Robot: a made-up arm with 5 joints.
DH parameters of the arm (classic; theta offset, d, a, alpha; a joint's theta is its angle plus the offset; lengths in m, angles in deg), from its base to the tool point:
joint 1: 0 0.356 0 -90
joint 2: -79.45 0 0.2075 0
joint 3: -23.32 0 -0.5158 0
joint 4: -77.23 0 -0.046 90
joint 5: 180 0.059 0 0
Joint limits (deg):
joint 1: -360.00..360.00
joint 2: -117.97..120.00
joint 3: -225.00..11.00
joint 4: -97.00..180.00
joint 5: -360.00..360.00
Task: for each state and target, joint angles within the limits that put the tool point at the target. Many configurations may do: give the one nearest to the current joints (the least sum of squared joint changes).
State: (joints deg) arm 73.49 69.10 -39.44 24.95 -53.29
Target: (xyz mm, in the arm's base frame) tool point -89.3 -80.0 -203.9
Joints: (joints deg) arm 41.86 96.88 -51.36 23.75 -53.29
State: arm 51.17 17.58 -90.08 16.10 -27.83
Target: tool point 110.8 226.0 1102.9
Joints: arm 63.88 -6.58 -135.75 15.88 -27.83
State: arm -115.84 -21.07 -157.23 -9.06 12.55
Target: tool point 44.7 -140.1 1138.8
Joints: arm -72.30 -1.68 -152.75 12.93 12.55
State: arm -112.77 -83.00 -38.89 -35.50 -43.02
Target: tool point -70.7 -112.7 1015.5
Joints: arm -122.10 -51.71 -82.00 -20.07 -43.02
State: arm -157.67 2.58 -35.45 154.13 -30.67
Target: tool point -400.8 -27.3 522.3
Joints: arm -176.10 -28.05 -51.74 160.88 -30.67
